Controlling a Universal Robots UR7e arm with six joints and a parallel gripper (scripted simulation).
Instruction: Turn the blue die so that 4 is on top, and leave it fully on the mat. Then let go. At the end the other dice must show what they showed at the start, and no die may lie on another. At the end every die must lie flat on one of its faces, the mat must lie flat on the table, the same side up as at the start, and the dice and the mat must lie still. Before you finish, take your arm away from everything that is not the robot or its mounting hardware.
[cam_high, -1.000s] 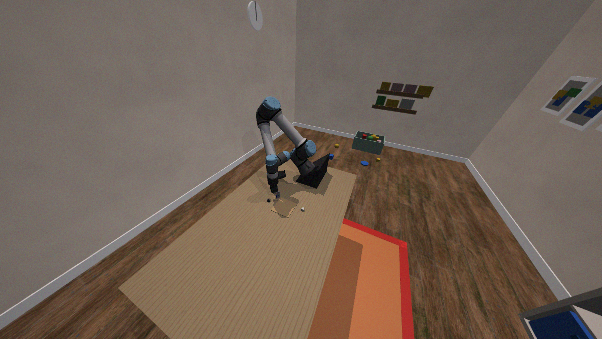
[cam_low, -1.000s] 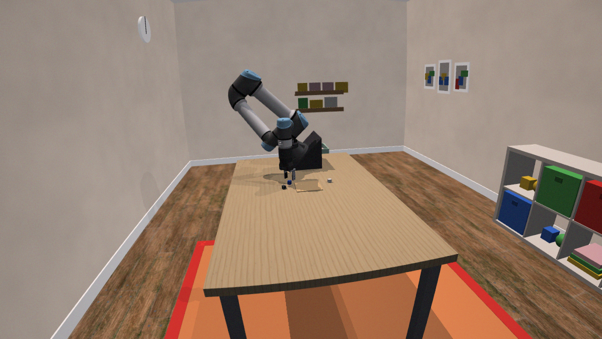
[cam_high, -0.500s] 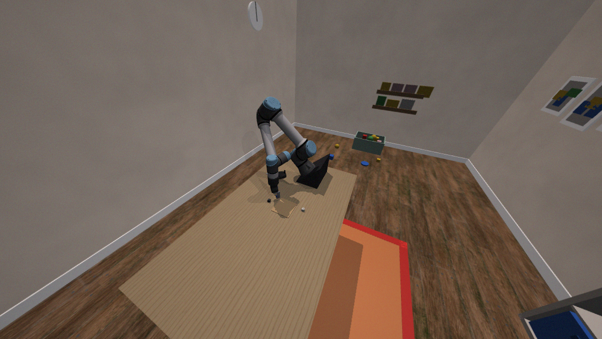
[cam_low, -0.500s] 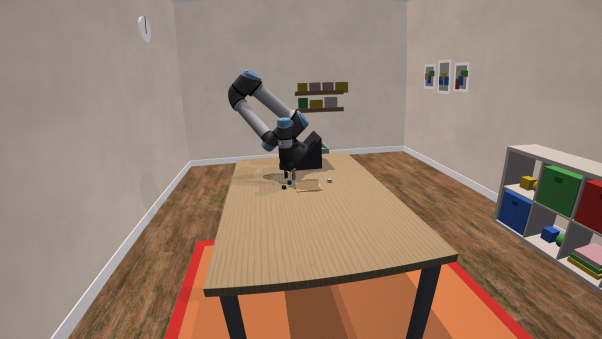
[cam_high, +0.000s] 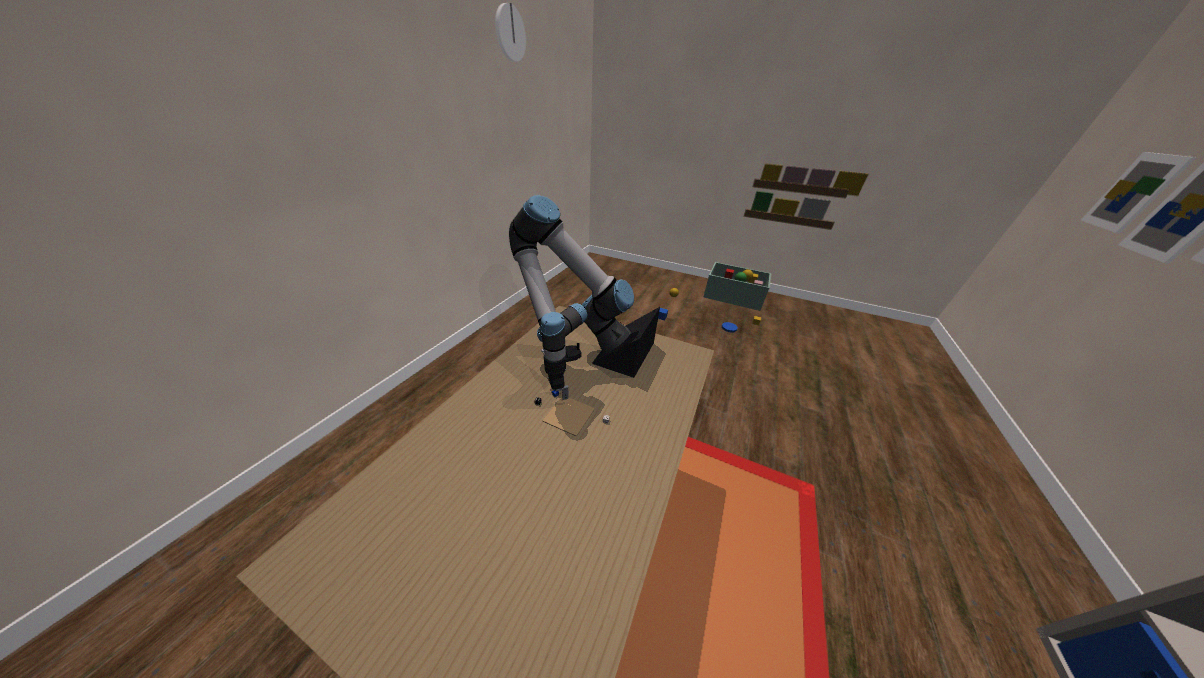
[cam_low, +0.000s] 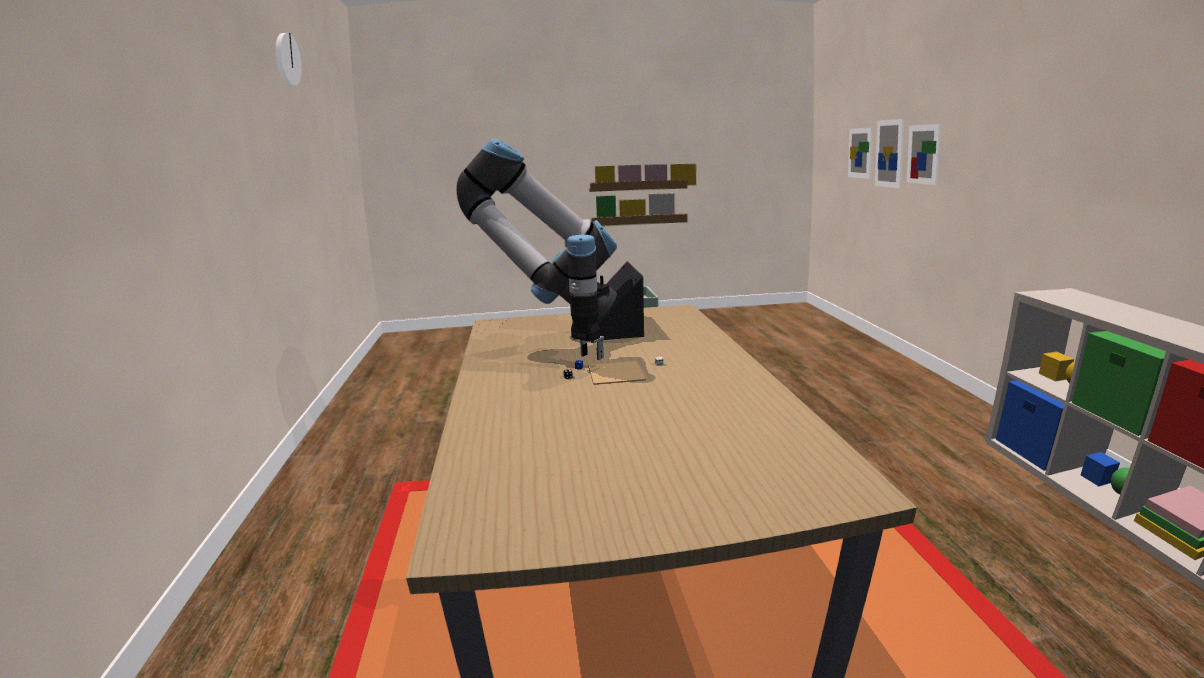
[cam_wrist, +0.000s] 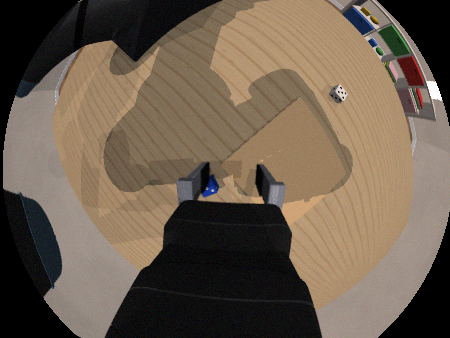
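My gripper is now 40 mm to the left of the blue die, 40 mm above it and 10 mm past it. Also, from my hand: tan mat: 60 mm to the left, 60 mm ahead, 50 mm below; then white die: 190 mm to the left, 40 mm below, 30 mm ahead; then black die: 80 mm to the right, 60 mm ahead, 40 mm below.
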